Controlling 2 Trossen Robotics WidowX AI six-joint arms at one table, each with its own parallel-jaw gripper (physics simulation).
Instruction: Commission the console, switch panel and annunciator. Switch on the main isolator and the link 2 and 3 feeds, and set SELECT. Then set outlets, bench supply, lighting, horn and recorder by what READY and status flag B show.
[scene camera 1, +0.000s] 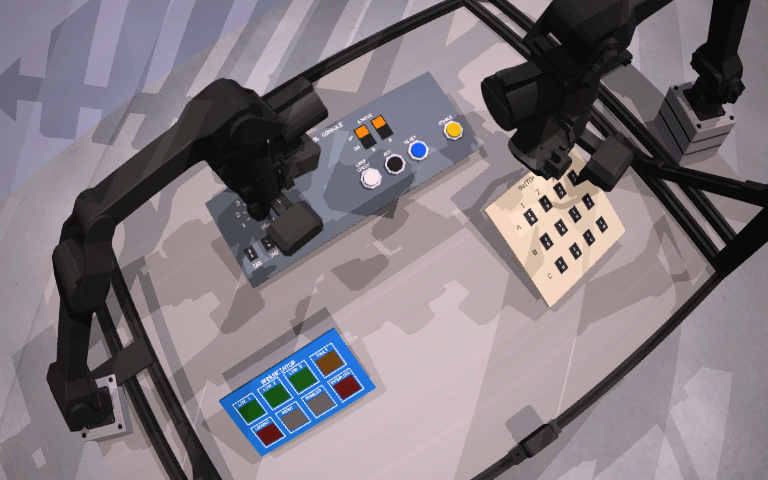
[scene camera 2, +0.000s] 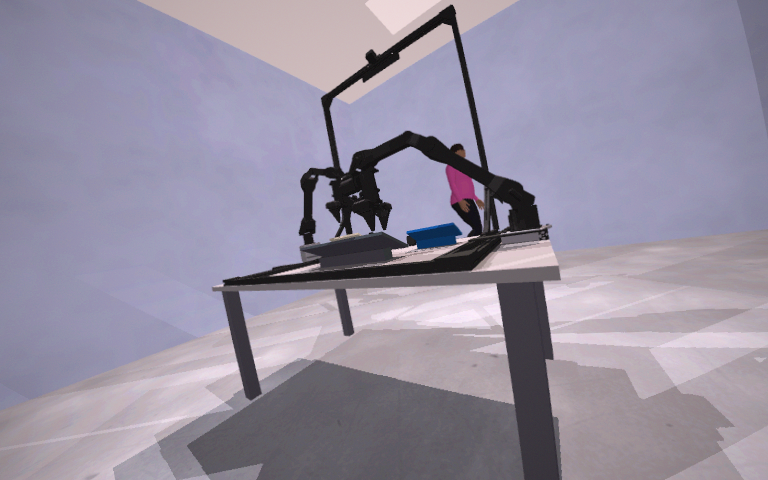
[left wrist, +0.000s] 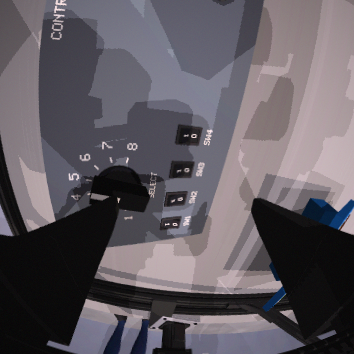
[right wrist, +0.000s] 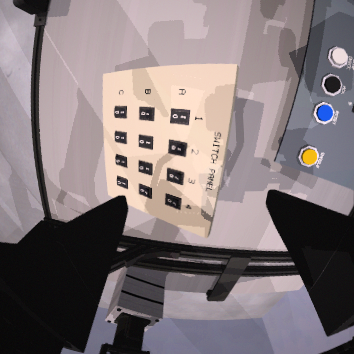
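Where they show: left gripper, fingertip midpoint: (scene camera 1: 275, 220) (scene camera 2: 379, 230) (left wrist: 185, 204); right gripper, fingertip midpoint: (scene camera 2: 344, 222) (right wrist: 197, 199); left arm's base, origin of the base link: (scene camera 1: 97, 408) (scene camera 2: 526, 229) (left wrist: 173, 325); right arm's base, origin of the base link: (scene camera 1: 704, 103) (scene camera 2: 309, 244) (right wrist: 131, 320).
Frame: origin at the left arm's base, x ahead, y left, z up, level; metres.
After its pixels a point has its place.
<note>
The grey console (scene camera 1: 345, 209) {z 0.019, x 0.506, y 0.175 m} (left wrist: 165, 80) {z 0.036, x 0.469, y 0.208 m} has rockers SW1 to SW4, a SELECT knob (left wrist: 120, 187) {z 0.060, x 0.393, y 0.208 m} with its white mark near 4, partly behind a finger, and status flags A (scene camera 1: 364, 136) {z 0.051, x 0.569, y 0.266 m} and B (scene camera 1: 381, 126) {z 0.051, x 0.598, y 0.274 m}, both orange at UP. The cream switch panel (scene camera 1: 543, 288) {z 0.023, x 0.728, y -0.044 m} (right wrist: 220, 100) {z 0.086, x 0.712, y 0.072 m} carries black rockers in rows A to C. The blue annunciator (scene camera 1: 362, 384) {z 0.015, x 0.450, y -0.080 m} (scene camera 2: 434, 234) {z 0.021, x 0.357, y -0.070 m} has dull green, amber, red and grey windows; its small labels are hard to read. My left gripper (scene camera 1: 274, 221) {z 0.074, x 0.409, y 0.166 m} (left wrist: 185, 204) {z 0.074, x 0.409, y 0.166 m} is open and empty above the knob and rockers. My right gripper (right wrist: 197, 199) {z 0.154, x 0.775, y 0.073 m} is open and empty above the switch panel.
White, black, blue and yellow buttons (scene camera 1: 453, 130) {z 0.034, x 0.701, y 0.237 m} line the console's right part. Black frame rails (scene camera 1: 362, 50) {z -0.013, x 0.630, y 0.505 m} edge the table. A tall black frame (scene camera 2: 467, 84) {z 0.640, x 0.224, y -0.331 m} stands over it, and a person in pink (scene camera 2: 460, 183) stands behind.
</note>
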